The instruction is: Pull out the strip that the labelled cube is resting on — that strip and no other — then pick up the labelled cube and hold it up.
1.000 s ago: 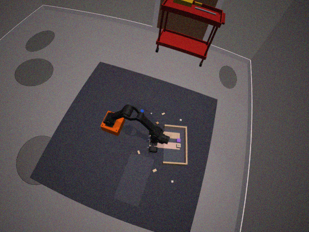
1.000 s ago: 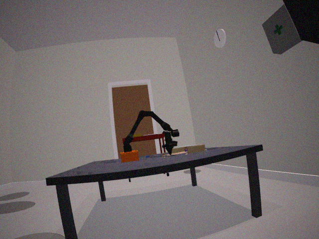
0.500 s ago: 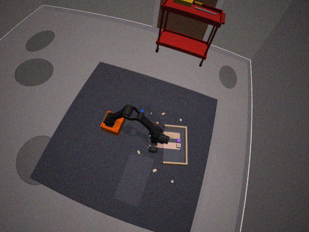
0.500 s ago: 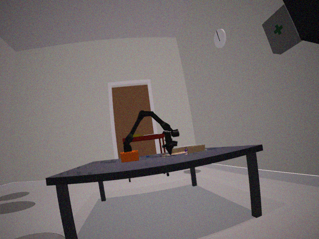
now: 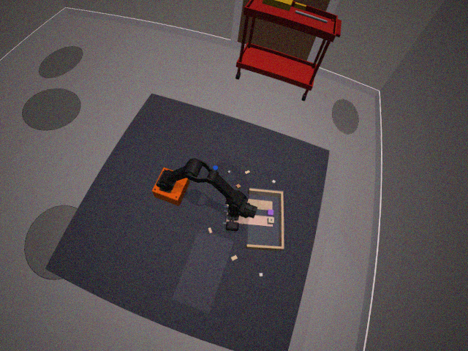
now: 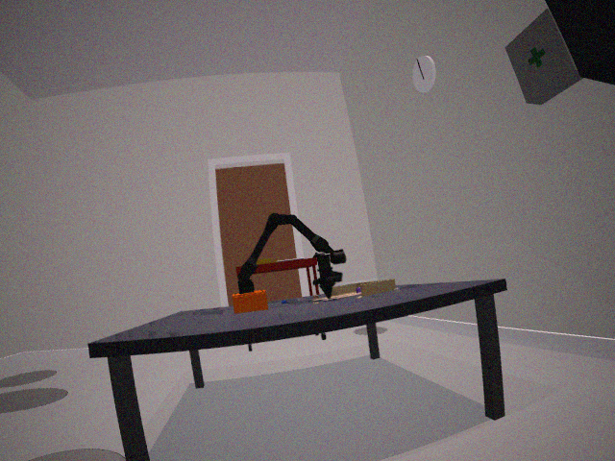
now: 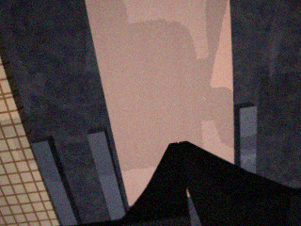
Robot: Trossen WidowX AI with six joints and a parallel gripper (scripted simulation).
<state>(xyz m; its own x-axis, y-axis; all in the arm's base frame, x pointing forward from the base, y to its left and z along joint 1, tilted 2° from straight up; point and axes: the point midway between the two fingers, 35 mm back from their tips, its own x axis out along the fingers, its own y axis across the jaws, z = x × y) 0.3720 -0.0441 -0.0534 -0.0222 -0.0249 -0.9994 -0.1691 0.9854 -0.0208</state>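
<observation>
Now: the pink strip 100 mm ahead of my gripper tip and 20 mm to the left of it. From my gripper tip the other things lie so: blue disc 170 mm behind, 270 mm to the left; then labelled cube 210 mm ahead, 30 mm to the left, 20 mm above.
</observation>
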